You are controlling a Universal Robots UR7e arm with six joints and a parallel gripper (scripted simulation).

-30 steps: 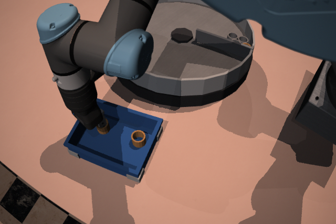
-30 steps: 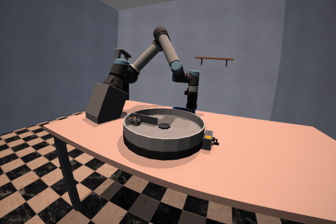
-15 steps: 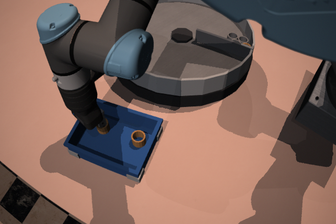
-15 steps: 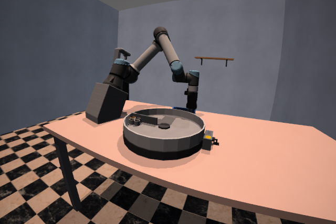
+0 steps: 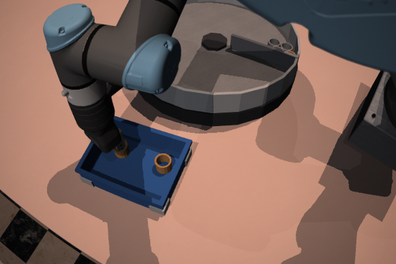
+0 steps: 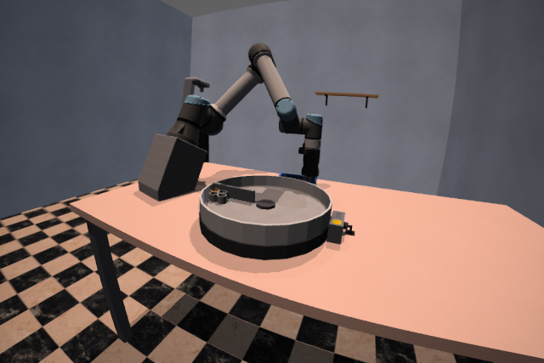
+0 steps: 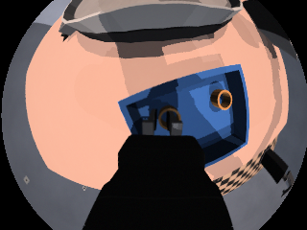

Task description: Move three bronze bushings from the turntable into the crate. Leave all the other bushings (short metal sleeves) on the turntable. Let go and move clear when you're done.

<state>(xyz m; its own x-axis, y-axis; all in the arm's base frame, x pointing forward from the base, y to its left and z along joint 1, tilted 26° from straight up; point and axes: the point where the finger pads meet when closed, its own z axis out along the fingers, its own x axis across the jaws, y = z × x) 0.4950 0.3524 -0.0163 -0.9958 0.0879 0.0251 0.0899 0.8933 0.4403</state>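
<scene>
Right now my hand is 60 mm past the blue crate and 10 mm to the right of it. The rest, counted from my hand: grey turntable: 340 mm to the right, 20 mm above.
</scene>
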